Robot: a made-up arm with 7 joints.
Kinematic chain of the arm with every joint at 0, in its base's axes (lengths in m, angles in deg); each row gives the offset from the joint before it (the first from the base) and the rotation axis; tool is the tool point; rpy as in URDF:
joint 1: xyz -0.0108 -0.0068 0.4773 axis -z
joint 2: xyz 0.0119 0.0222 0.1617 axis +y
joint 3: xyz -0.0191 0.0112 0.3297 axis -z
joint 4: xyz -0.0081 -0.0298 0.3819 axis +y
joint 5: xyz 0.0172 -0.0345 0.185 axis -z
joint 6: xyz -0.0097 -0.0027 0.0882 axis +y
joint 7: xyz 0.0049 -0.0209 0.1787 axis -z
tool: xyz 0.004 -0.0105 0.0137 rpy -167.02 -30 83.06
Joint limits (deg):
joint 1: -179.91..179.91
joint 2: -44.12..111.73
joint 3: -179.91..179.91
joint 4: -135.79..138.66
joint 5: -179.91..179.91
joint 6: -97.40..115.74
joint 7: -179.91..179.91
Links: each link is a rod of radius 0.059 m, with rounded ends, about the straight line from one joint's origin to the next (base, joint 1, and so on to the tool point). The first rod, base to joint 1, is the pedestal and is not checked.
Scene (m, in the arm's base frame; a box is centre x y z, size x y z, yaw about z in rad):
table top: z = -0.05
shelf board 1: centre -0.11 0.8 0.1 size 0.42 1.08 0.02 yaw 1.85
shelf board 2: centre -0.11 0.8 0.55 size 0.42 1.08 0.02 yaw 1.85
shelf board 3: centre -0.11 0.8 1 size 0.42 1.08 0.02 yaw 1.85
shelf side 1: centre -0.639 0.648 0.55 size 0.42 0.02 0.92 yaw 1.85
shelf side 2: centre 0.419 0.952 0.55 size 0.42 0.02 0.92 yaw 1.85
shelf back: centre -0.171 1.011 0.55 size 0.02 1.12 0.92 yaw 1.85
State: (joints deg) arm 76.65 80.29 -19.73 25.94 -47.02 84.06 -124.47
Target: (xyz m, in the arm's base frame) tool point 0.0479 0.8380 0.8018
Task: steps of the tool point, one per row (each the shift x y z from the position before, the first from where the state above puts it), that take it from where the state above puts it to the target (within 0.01 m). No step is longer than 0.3 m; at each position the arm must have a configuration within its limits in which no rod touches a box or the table.
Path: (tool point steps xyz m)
1: 0.1958 0.1616 0.0122
2: 0.1367 0.2052 0.0159
3: 0.0679 0.2272 0.0194
4: -0.0020 0.2259 0.0224
5: -0.0652 0.2024 0.0251
6: -0.1143 0.1614 0.0268
7: -0.1445 0.1097 0.0279
8: -0.1540 0.0552 0.0285
9: -0.1446 0.0057 0.0284
10: -0.0298 0.0962 -0.0143
11: -0.0280 0.0932 -0.0037
12: -0.0245 0.0874 0.0053
13: -0.0197 0.0791 0.0127

